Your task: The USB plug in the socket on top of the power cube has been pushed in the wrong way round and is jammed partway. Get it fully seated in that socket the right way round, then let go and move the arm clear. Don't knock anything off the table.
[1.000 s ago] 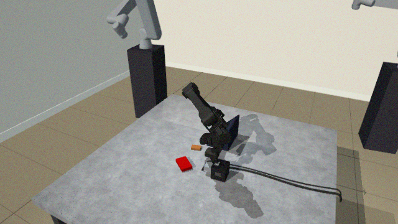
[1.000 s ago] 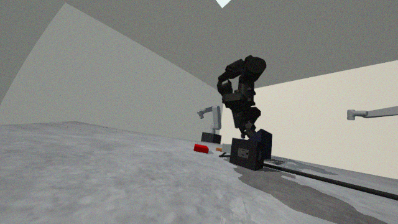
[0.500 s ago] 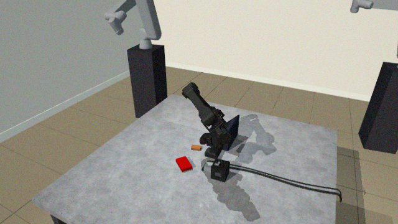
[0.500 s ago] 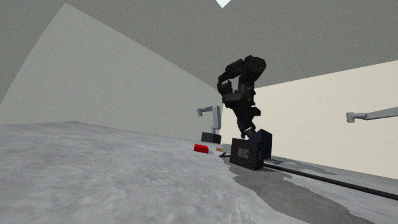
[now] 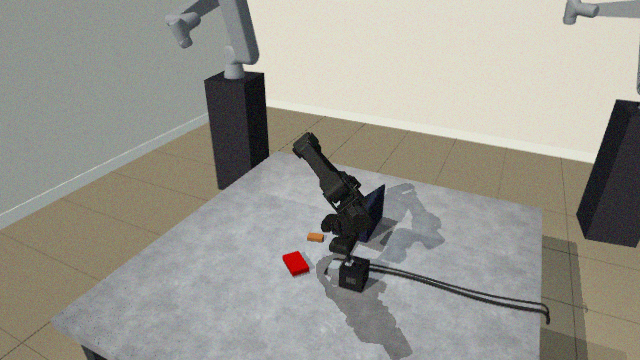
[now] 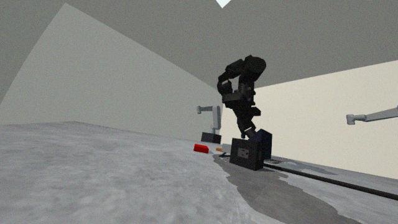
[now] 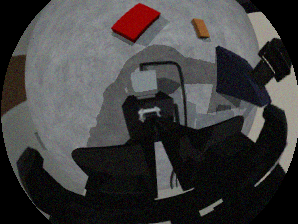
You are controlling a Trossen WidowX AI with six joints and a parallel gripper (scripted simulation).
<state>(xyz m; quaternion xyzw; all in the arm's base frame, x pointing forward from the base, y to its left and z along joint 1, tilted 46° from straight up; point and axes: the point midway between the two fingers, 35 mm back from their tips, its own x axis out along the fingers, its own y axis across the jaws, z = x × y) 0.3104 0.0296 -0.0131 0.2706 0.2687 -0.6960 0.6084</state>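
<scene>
Right now the USB plug is 2 cm below my gripper tip. Round my gripper tip: orange block (18 cm behind, 17 cm to the right, 10 cm below); red flat block (18 cm to the right, 10 cm below, 1 cm behind).
</scene>
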